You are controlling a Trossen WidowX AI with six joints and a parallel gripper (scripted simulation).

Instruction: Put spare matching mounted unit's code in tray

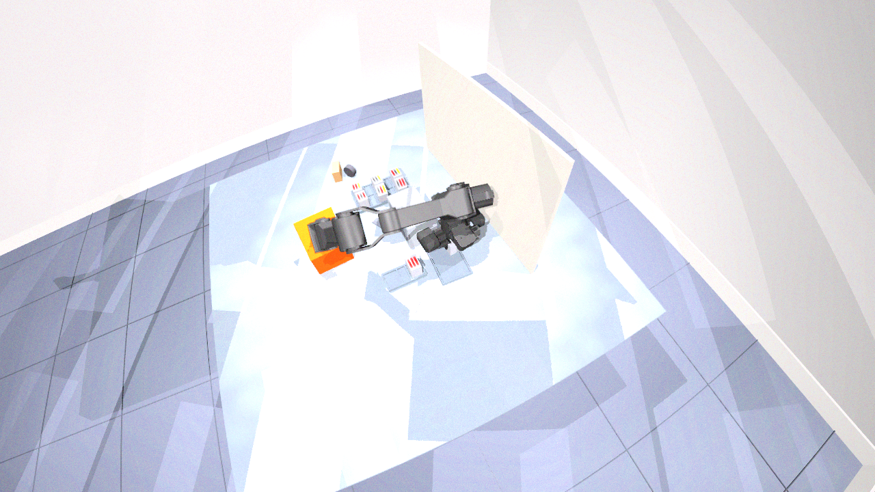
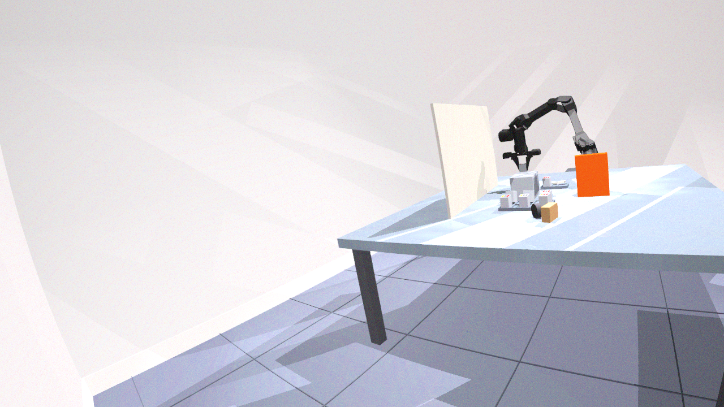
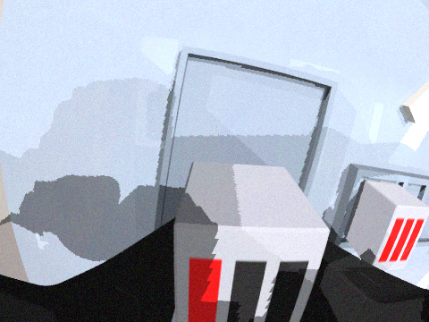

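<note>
Right now the flat grey tray is 90 mm below my gripper tip and 10 mm behind it. Also, from my gripper tip: low rack (150 mm behind, 80 mm below, 20 mm to the left); then white mounted unit (190 mm to the left, 60 mm behind, 40 mm below); then tall cream board (210 mm to the left, 180 mm ahead, 140 mm above).
</note>
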